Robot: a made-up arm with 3 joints.
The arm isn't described. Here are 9 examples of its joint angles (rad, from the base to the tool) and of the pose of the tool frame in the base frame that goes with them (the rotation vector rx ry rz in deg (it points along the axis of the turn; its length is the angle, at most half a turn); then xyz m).
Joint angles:
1: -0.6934 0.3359 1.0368
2: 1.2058 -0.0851 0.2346
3: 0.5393 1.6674 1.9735
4: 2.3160 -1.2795 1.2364
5: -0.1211 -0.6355 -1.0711
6: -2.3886 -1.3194 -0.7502
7: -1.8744 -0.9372 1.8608
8: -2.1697 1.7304 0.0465
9: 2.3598 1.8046 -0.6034
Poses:
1: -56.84 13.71 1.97 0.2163 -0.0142 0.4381
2: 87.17 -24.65 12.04 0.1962 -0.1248 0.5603
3: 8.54 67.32 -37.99 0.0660 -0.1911 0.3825
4: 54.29 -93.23 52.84 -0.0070 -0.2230 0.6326
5: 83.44 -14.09 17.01 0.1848 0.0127 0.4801
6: -47.86 58.14 -4.61 0.1002 -0.2035 0.2711
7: 123.86 -99.48 -47.85 0.0538 -0.2015 0.2562
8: -85.09 -103.14 15.51 -0.0031 0.0860 0.4683
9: 85.21 36.89 -147.87 -0.0686 -0.0823 0.3052
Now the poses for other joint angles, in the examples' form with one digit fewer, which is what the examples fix.
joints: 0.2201 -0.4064 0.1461
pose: 37.7 -8.8 34.8 0.186 0.043 0.539
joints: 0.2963 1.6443 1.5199
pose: 2.6 38.8 -57.1 0.074 -0.217 0.443
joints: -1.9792 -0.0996 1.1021
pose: -131.3 48.0 8.5 0.191 -0.122 0.303
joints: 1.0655 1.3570 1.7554
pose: 32.1 56.8 -15.7 0.123 -0.152 0.361
